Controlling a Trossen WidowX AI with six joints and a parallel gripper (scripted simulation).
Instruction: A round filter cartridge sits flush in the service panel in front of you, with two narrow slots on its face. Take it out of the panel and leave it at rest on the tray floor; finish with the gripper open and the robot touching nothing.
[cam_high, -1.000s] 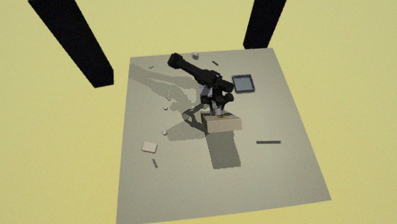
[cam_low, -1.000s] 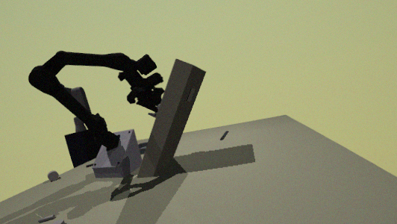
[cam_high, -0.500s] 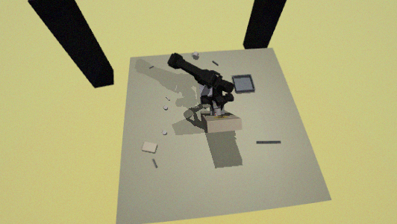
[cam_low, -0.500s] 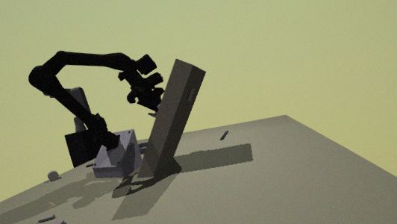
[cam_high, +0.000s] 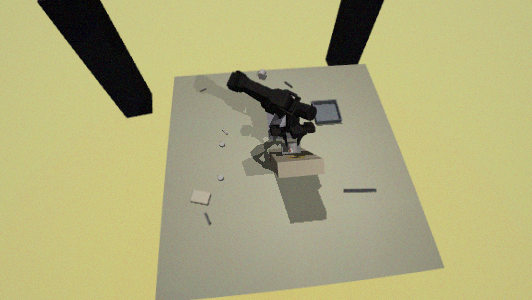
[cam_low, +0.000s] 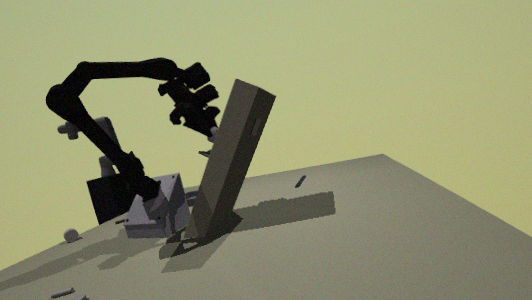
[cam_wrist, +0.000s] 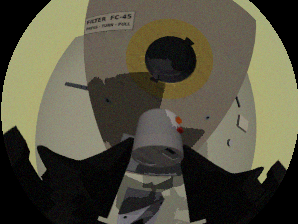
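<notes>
Now: gripper tip 30 cm past the dark-walled tray, 32 cm to the right of it and 25 cm above it. The rest, counted from my gripper tip: round filter cartridge right at my gripper tip; cream tile 5 cm ahead, 47 cm to the right, 25 cm below.
</notes>
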